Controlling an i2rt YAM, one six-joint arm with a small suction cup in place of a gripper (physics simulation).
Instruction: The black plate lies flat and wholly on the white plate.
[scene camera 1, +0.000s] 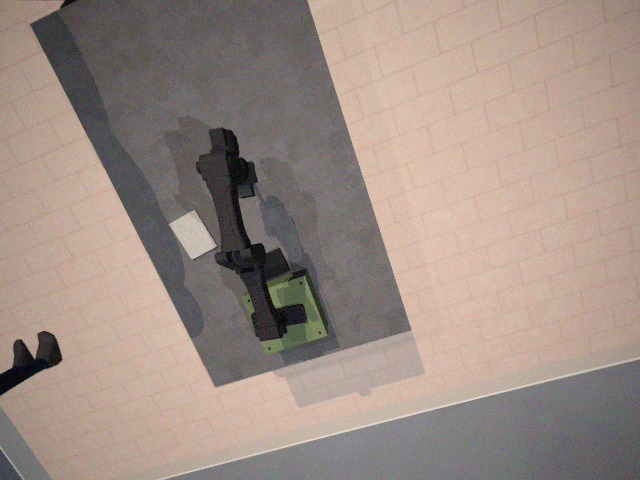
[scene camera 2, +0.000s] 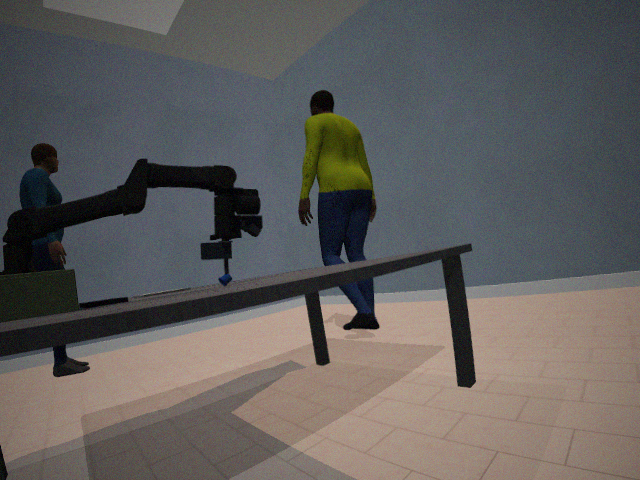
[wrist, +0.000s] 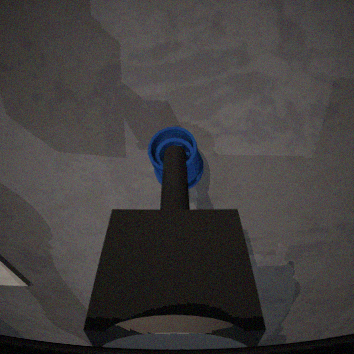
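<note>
The white plate lies on the grey table, left of the arm in scene camera 1; its corner shows at the lower left of the wrist view. The black plate lies on the table next to the green box, partly covered by the arm in scene camera 1. It is apart from the white plate. My blue suction cup is tilted, low at the table surface, away from both plates. I see no plate on it. Contact with the table is unclear. The arm hides it in scene camera 1.
The green box is at the arm's base, near one end of the long table. A person in yellow and one in blue stand beyond the table.
</note>
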